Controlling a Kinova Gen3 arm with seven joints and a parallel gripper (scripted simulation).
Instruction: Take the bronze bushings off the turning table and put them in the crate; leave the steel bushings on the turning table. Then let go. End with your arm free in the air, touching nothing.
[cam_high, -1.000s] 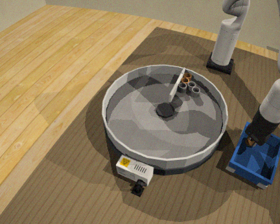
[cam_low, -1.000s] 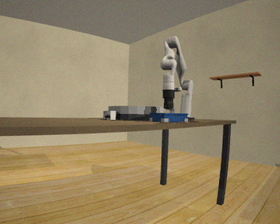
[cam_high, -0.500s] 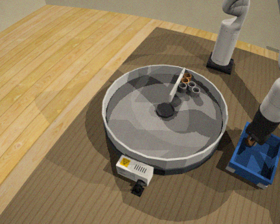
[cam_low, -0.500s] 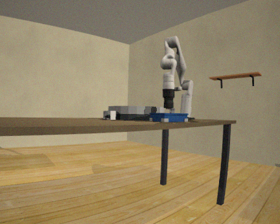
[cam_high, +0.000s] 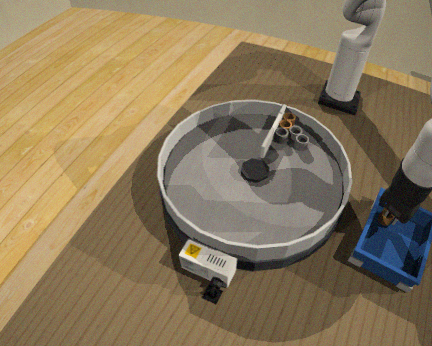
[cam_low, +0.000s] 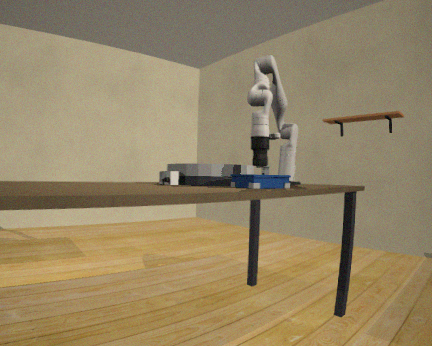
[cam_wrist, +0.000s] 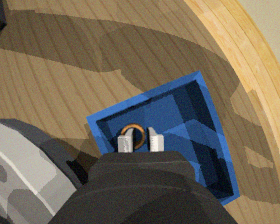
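Right now my hand is 5 cm short of the blue crate, 2 cm to the right of it and 2 cm above it. Round my hand: turning table: 3 cm ahead, 33 cm to the right, 1 cm above.
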